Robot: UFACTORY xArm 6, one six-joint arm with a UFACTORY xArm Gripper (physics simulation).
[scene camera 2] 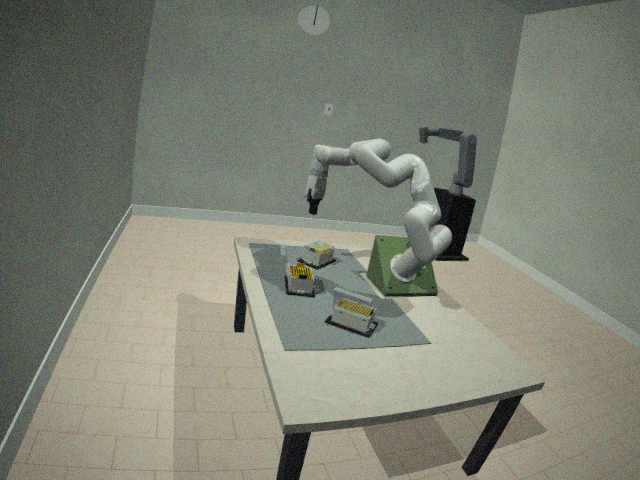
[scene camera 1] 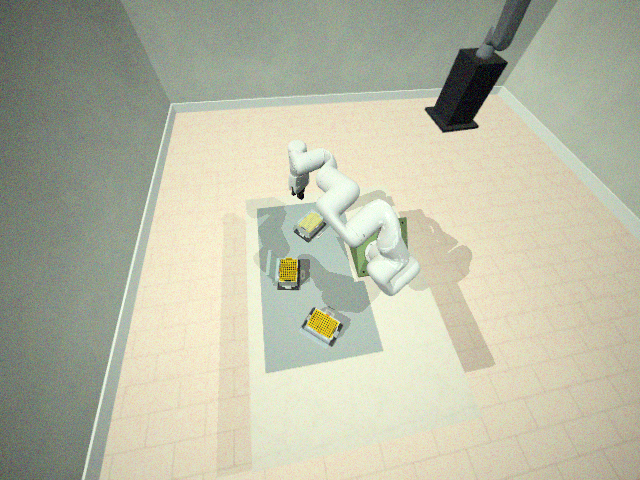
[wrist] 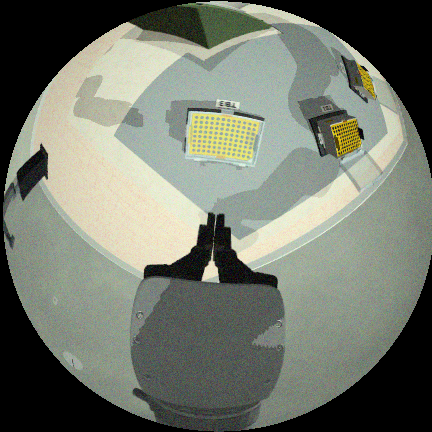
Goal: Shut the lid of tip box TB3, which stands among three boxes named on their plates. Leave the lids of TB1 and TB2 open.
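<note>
Tip box TB3 stands at the far end of the mat; its name plate reads TB3 in the wrist view. Its clear lid lies flat over the pale yellow tip rack. TB1 stands in the middle with its clear lid swung open. The third box, its plate not legible, is open, its lid raised behind the rack. My gripper is shut and empty, above and beyond TB3, touching nothing.
The boxes stand on a grey mat on a pale table. My arm rises from a green wedge base at the right. A second grey arm on a black pedestal stands beyond the table.
</note>
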